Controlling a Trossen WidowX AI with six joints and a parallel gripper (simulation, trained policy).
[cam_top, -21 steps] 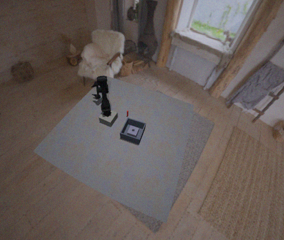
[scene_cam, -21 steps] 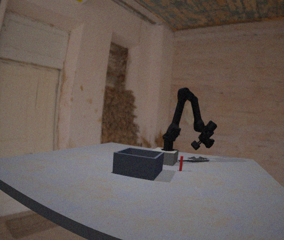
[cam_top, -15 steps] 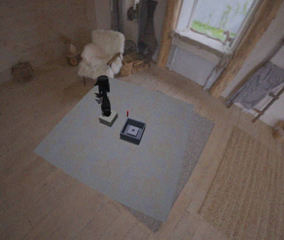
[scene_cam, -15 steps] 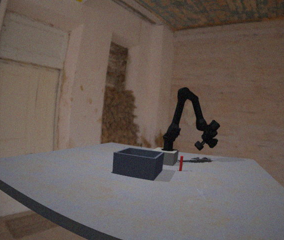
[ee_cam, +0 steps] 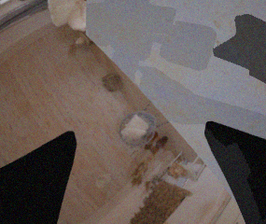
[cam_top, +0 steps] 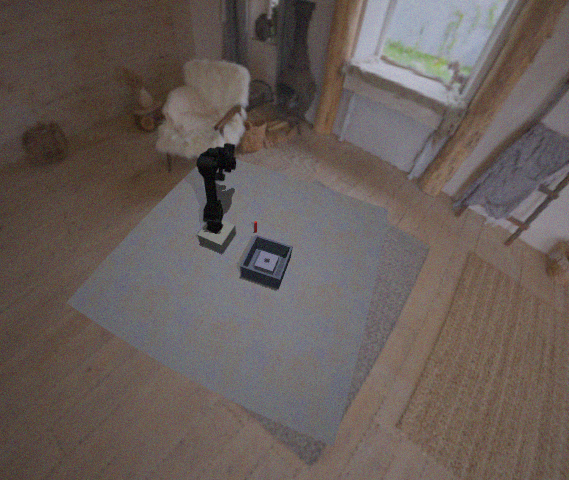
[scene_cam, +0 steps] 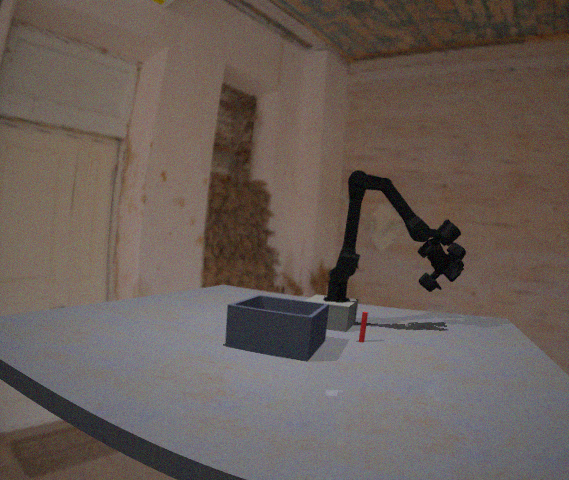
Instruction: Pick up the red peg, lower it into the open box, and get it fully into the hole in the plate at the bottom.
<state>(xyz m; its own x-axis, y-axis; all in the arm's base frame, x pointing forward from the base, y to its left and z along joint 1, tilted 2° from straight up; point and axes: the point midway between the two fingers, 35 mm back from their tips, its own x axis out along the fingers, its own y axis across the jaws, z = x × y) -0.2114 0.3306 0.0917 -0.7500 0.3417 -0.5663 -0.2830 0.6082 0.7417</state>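
My gripper tip is now 40 cm short of the red peg, 21 cm to the left of it and 12 cm above it. From my gripper tip the other things lie so: light grey plate: 56 cm ahead, 38 cm to the right, 11 cm below; box: 56 cm ahead, 38 cm to the right, 13 cm below.
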